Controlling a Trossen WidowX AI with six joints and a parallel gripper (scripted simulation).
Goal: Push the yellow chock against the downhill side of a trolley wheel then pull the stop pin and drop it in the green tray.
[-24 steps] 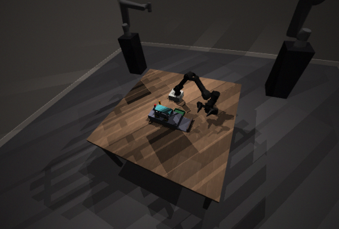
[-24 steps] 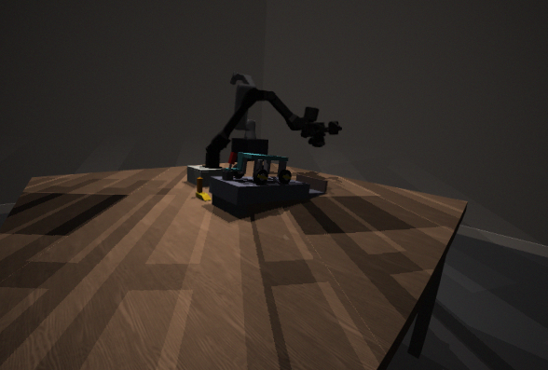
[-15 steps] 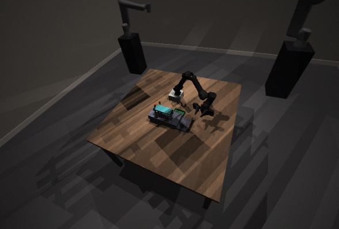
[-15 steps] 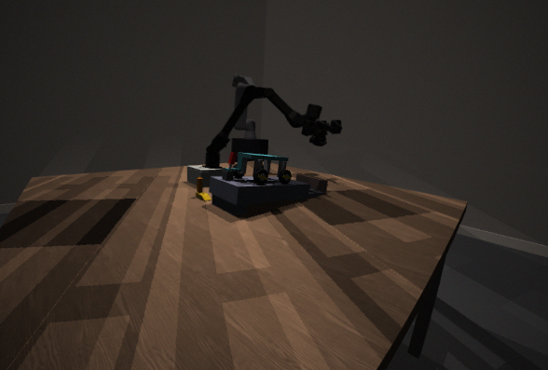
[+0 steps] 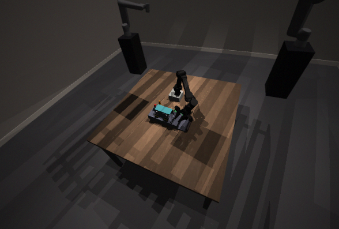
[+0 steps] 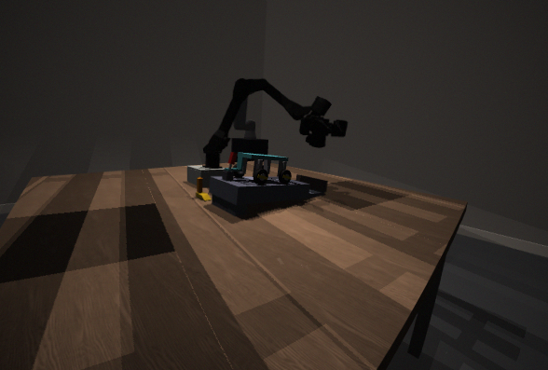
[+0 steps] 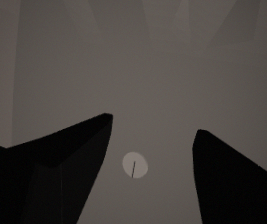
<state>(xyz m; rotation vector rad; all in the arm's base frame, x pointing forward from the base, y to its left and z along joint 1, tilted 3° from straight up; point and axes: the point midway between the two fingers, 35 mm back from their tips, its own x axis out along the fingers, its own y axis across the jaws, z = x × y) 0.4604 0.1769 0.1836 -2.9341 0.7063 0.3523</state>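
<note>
My gripper tip is 30 cm to the left of the red-headed stop pin, 18 cm past it and 11 cm above it. The rest, counted from my gripper tip: teal trolley (20 cm to the right, 15 cm behind, 13 cm below); then low lip (21 cm below, 14 cm behind, 7 cm to the left); then grey ramp (19 cm to the right, 19 cm below, 15 cm behind).
</note>
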